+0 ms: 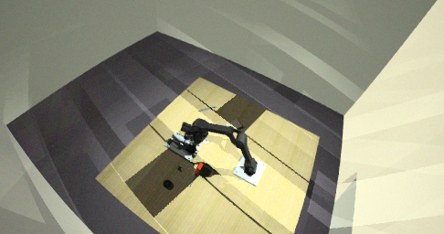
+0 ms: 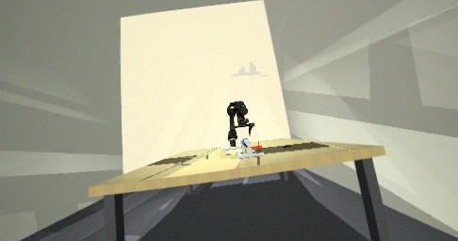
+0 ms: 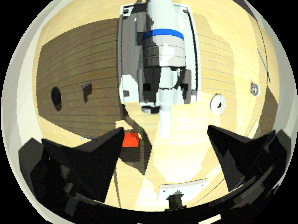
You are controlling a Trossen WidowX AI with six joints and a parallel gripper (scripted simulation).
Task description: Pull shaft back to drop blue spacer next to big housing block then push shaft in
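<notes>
My gripper tip is 70 mm short of the long pale shaft, 20 mm to the right of it and 30 mm above it. From my gripper tip the other things lie so: thin bar: 240 mm ahead, 380 mm to the right, 100 mm below; then blue spacer: 90 mm ahead, 20 mm to the left, 30 mm below; then paper slip: 30 mm behind, 400 mm to the right, 100 mm below.
</notes>
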